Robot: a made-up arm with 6 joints.
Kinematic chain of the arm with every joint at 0, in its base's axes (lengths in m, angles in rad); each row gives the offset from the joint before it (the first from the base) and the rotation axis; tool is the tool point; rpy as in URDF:
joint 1: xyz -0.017 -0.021 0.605 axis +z
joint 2: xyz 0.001 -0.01 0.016 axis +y
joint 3: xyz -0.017 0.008 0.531 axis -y
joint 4: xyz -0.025 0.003 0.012 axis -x
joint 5: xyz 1.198 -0.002 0 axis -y
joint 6: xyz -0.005 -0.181 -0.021 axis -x
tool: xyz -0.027 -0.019 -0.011 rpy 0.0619 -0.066 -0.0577
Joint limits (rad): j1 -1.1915..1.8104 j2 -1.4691..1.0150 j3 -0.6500..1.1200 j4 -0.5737..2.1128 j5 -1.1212..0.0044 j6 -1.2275..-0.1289
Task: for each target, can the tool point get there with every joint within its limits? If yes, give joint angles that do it. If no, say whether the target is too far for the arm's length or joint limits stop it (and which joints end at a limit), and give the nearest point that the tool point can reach.
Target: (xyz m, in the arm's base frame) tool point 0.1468 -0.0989 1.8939
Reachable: yes | joints 1.3307 -1.0840 0.0292 0.4335 -0.4022 -0.9842
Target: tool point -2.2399 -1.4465 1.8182
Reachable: no: too far | nearest point -1.3017 -0.8448 1.3131 | short by 1.224 m
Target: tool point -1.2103 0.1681 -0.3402
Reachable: no: joint limits stop it (at a limit: joint 1, joint 2, joint 3, joint 4, joint 5, joint 6) | nearest point -0.2517 0.4495 -0.2242 | short by 1.006 m
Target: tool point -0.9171 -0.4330 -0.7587
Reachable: no: joint limits stop it (at a limit: joint 1, joint 2, joint 3, joint 5, joint 6) | nearest point -0.0888 -0.3713 -0.2170 | short by 0.992 m
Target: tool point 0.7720 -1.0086 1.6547
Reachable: yes | joints -0.8889 0.5695 0.9157 1.6443 -0.3886 -0.5473
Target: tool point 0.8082 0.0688 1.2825
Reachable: yes | joints 0.3281 -0.5449 -0.3798 0.1192 -0.9097 -1.0422
